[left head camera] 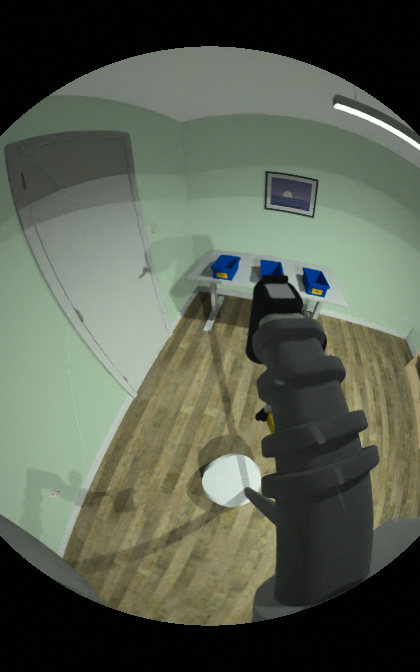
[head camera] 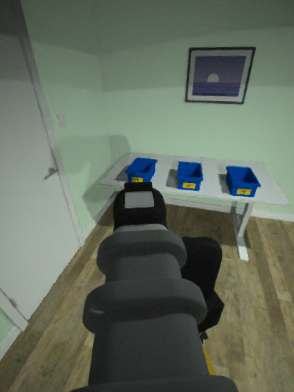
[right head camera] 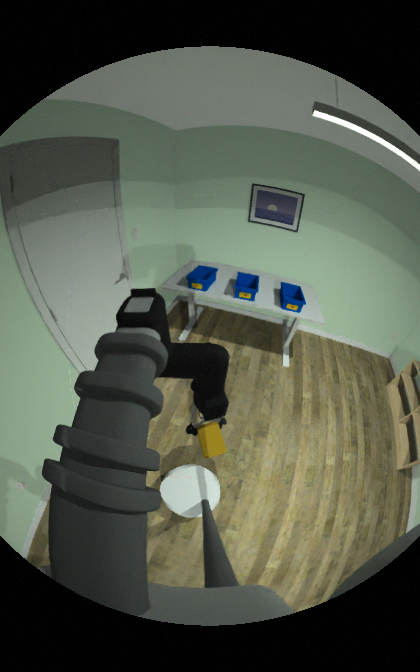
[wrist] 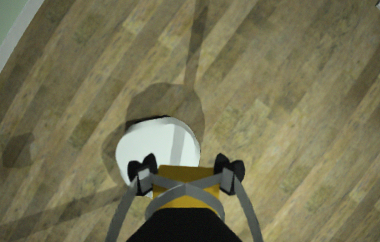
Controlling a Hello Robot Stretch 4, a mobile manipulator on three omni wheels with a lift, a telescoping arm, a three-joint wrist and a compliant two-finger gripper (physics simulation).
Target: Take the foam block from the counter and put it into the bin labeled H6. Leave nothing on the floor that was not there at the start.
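Frame: origin at the robot's base, x ahead, y left, z up, level; metres.
Seen in the pictures: gripper, between the fingertips: [wrist: 186, 166]; robot's base, origin of its link: [wrist: 161, 152].
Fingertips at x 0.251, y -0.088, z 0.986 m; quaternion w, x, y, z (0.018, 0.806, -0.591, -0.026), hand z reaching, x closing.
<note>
Offsets run from my fingertips to a thing's top centre. Level surfaces: height alone.
My gripper [right head camera: 207, 425] [wrist: 186, 166] is shut on the yellow foam block [right head camera: 212, 440] [wrist: 165, 173], which hangs below the wrist, above the floor. A sliver of the block also shows beside the arm in the head camera view [head camera: 208, 361] and the left head view [left head camera: 271, 422]. Three blue bins stand in a row on a white table across the room: a left bin {dz -0.173, dx +1.400, dy +0.039 m} [head camera: 141, 169] [left head camera: 226, 266] [right head camera: 202, 277], a middle bin {dz -0.173, dx +1.273, dy -0.360 m} [head camera: 190, 176] [right head camera: 246, 286] and a right bin {dz -0.173, dx +1.147, dy -0.758 m} [head camera: 242, 181] [left head camera: 315, 281] [right head camera: 292, 297]. Their yellow labels are too small to read. The gripper is well short of them.
The white table {dz -0.293 m} [head camera: 215, 185] [right head camera: 312, 305] stands against the far wall under a framed picture [head camera: 220, 75]. A door [head camera: 25, 150] [left head camera: 90, 260] is on the left. A wooden shelf [right head camera: 400, 445] stands at the right. A white round disc [left head camera: 227, 480] [right head camera: 187, 492] [wrist: 150, 145] lies low beneath the arm.
</note>
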